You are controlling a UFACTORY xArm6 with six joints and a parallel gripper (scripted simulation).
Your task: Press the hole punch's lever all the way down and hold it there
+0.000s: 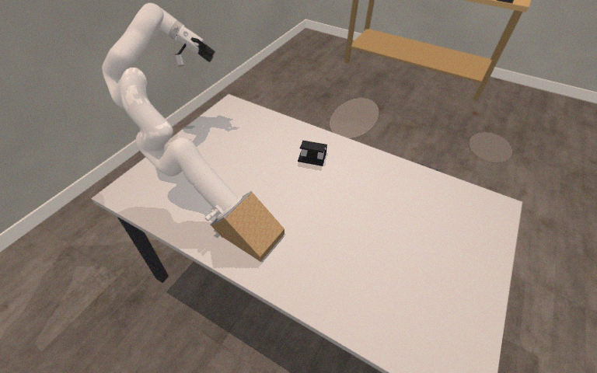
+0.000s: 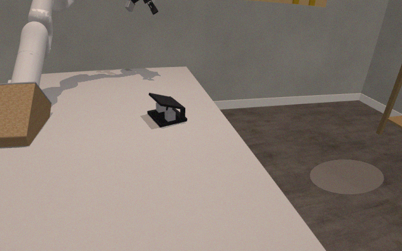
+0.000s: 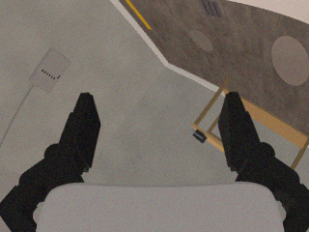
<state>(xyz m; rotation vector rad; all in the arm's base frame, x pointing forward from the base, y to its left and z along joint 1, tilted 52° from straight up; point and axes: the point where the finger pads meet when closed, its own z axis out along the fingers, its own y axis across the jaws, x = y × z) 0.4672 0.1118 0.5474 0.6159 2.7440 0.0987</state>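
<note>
My hand is 54 cm to the left of the lever, 30 cm above it and 4 cm short of it. Also, from my hand: black hole punch 54 cm to the right, 32 cm below, 5 cm ahead.
</note>
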